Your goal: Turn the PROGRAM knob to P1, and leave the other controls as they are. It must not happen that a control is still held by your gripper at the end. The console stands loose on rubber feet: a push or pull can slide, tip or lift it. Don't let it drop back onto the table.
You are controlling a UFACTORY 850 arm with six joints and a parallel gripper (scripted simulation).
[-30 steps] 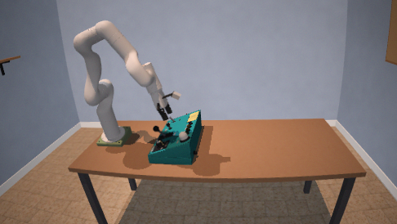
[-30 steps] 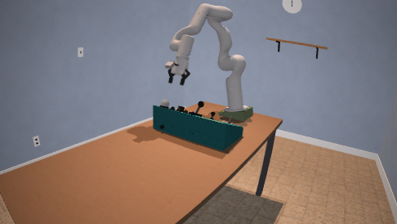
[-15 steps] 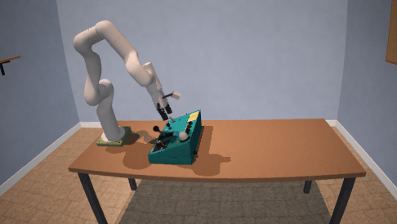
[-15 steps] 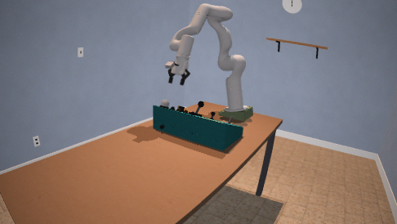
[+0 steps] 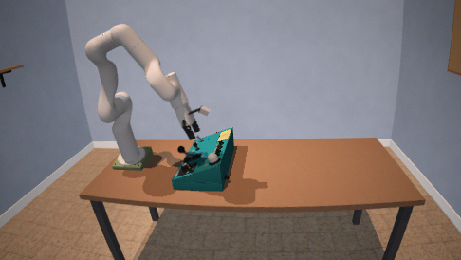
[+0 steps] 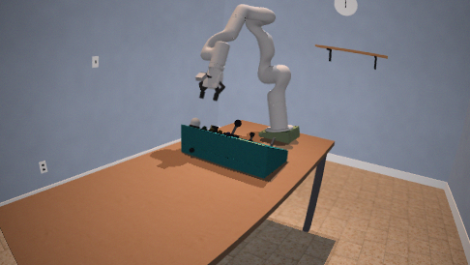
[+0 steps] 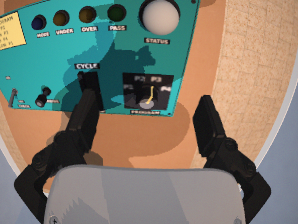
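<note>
Now: the program knob 18 cm below my hand, 6 cm behind it and 1 cm to the right of it. Also, from my hand: teal console 20 cm below, 17 cm to the left, 5 cm behind; cycle lever 17 cm below, 11 cm to the left, 10 cm behind; mode knob 23 cm to the left, 18 cm below, 9 cm behind.
</note>
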